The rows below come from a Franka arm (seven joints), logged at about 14 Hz.
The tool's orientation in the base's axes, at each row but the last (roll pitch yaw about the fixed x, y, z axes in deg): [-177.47 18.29 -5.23]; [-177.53 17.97 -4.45]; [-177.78 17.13 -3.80]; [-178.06 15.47 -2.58]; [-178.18 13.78 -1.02]
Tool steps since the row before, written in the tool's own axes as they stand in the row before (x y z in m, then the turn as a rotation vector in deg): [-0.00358 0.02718 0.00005 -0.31 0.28 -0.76]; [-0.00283 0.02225 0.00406 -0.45 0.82 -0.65]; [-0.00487 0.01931 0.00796 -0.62 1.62 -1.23]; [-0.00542 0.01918 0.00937 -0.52 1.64 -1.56]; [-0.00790 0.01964 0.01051 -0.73 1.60 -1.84]
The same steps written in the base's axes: [-0.00625 -0.02669 -0.00006 -0.09 -0.31 0.81]; [-0.00594 -0.02166 -0.00390 -0.30 -0.83 0.72]; [-0.00846 -0.01847 -0.00688 -0.36 -1.65 1.30]; [-0.00874 -0.01848 -0.00821 -0.18 -1.69 1.59]; [-0.01067 -0.01911 -0.00893 -0.31 -1.65 1.91]
